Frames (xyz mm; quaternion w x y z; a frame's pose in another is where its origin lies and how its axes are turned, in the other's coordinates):
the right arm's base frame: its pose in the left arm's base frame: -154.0 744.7 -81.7 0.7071 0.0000 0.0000 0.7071
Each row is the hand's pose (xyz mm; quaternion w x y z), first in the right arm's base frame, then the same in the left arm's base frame.
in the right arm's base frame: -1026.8 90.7 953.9 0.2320 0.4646 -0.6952 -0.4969
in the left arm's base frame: -244.7 -282.1 872.2 0.5154 0.8201 -0.1631 -0.1873
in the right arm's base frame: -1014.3 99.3 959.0 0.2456 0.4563 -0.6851 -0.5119
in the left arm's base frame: -253.3 -269.6 877.3 0.5357 0.8071 -0.1618 -0.1883
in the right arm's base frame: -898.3 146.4 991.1 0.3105 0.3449 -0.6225 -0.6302
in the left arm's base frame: -300.4 -153.6 909.4 0.6652 0.6840 -0.1963 -0.2261
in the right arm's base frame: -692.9 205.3 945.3 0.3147 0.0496 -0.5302 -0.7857
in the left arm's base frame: -359.3 51.8 863.6 0.7781 0.4100 -0.3398 -0.3331
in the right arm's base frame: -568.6 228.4 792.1 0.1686 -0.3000 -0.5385 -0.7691
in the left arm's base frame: -382.4 176.1 710.4 0.6631 0.1687 -0.5929 -0.4246
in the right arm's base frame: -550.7 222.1 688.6 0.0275 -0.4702 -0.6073 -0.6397
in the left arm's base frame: -376.1 194.0 606.9 0.4718 0.0970 -0.7620 -0.4329
